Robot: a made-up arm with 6 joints.
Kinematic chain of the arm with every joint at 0, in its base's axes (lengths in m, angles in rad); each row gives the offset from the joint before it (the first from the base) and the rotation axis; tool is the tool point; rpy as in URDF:
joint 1: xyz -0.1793 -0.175 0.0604 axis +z
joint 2: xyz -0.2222 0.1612 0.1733 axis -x
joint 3: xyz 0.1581 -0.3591 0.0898 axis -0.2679 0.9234 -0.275
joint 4: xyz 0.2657 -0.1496 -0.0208 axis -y
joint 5: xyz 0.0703 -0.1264 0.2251 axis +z
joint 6: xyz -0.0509 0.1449 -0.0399 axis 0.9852 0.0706 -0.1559
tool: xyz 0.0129 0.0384 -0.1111 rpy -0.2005 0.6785 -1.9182
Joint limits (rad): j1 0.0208..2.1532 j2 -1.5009..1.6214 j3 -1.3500..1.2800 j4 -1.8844..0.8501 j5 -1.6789..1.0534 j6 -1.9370..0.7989
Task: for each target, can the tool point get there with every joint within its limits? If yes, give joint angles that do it. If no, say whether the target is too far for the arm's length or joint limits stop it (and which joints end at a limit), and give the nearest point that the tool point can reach.
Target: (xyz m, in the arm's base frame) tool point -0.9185 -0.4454 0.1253
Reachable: no: joint limits stop it (at a limit: joint 1, joint 2, joint 3, joint 6) | nearest point -0.8288 -0.3595 0.5078 | short by 0.402 m
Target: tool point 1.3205 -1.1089 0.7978
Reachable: no: too far | nearest point 0.4450 -0.5638 0.4961 | short by 1.075 m
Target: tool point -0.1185 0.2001 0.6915
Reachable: yes | joints 1.4388 0.6492 -0.8759 -1.1293 -1.0906 -0.1484
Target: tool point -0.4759 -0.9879 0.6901
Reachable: no: joint limits stop it (at a limit: joint 1, joint 3, joint 5, joint 6) | nearest point -0.3766 -0.8131 0.6086 | short by 0.217 m
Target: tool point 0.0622 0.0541 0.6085
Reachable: yes | joints 1.3097 -0.0423 -1.0413 -1.0929 -0.5614 0.5855
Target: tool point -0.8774 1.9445 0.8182
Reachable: no: too far | nearest point -0.4543 0.6599 0.7585 | short by 1.354 m
